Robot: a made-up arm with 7 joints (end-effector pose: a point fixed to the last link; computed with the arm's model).
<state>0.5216 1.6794 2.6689 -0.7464 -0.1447 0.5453 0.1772</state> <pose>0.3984 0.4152 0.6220 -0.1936 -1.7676 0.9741</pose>
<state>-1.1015 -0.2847 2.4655 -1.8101 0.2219 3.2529 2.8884</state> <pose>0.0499 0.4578 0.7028 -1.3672 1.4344 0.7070</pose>
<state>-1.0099 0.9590 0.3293 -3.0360 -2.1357 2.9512 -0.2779</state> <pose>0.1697 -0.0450 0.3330 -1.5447 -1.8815 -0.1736</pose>
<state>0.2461 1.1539 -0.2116 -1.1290 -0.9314 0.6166 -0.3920</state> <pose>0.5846 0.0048 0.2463 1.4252 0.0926 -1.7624</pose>
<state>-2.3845 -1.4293 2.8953 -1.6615 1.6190 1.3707 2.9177</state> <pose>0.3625 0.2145 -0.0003 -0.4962 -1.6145 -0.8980</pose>
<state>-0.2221 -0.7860 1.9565 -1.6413 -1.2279 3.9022 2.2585</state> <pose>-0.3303 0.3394 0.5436 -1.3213 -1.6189 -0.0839</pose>
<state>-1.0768 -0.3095 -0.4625 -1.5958 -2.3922 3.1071 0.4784</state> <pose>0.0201 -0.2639 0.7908 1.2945 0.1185 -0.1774</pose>
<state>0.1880 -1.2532 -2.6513 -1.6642 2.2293 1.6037 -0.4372</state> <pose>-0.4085 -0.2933 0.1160 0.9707 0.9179 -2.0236</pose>
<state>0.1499 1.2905 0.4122 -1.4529 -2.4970 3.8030 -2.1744</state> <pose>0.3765 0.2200 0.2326 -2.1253 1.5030 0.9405</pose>
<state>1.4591 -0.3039 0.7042 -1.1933 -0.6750 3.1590 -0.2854</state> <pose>-0.2315 0.0489 0.9525 0.2024 -1.1210 -1.8706</pose>
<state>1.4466 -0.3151 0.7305 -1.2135 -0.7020 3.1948 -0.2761</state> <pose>-0.2394 0.0424 0.9448 0.2594 -1.1071 -1.8704</pose>
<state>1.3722 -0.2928 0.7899 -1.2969 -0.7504 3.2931 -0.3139</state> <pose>-0.2518 0.0717 0.9208 0.3733 -1.1595 -1.8987</pose>
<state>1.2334 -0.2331 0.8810 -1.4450 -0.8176 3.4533 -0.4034</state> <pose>-0.2549 0.1343 0.8775 0.5415 -1.2734 -1.9192</pose>
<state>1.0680 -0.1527 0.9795 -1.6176 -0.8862 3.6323 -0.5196</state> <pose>-0.2346 0.2014 0.8255 0.7056 -1.3904 -1.8905</pose>
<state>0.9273 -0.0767 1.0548 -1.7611 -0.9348 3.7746 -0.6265</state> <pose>-0.2004 0.2482 0.7830 0.8011 -1.4624 -1.8409</pose>
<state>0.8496 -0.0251 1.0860 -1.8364 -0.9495 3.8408 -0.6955</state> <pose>-0.1729 0.2727 0.7612 0.8160 -1.4996 -1.8218</pose>
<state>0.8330 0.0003 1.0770 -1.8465 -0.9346 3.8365 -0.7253</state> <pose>-0.1594 0.2850 0.7576 0.7795 -1.5296 -1.8393</pose>
